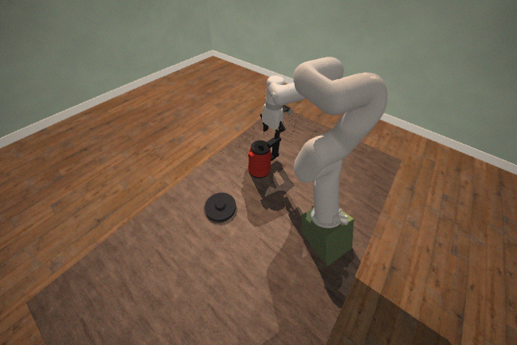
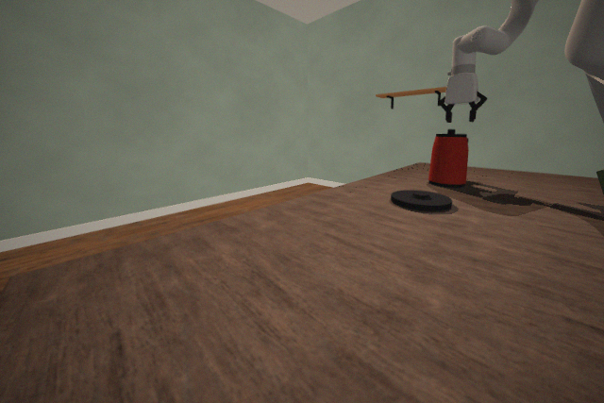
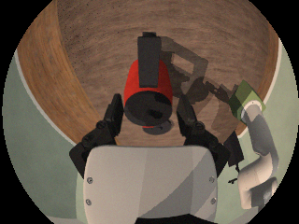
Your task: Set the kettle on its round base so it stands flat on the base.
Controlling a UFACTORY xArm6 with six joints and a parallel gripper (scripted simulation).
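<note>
Right now my hand is 140 mm above the red kettle, 40 mm to the right of it and 10 mm short of it. Also, from my hand: round kettle base (370 mm to the left, 230 mm below, 10 mm behind).
</note>
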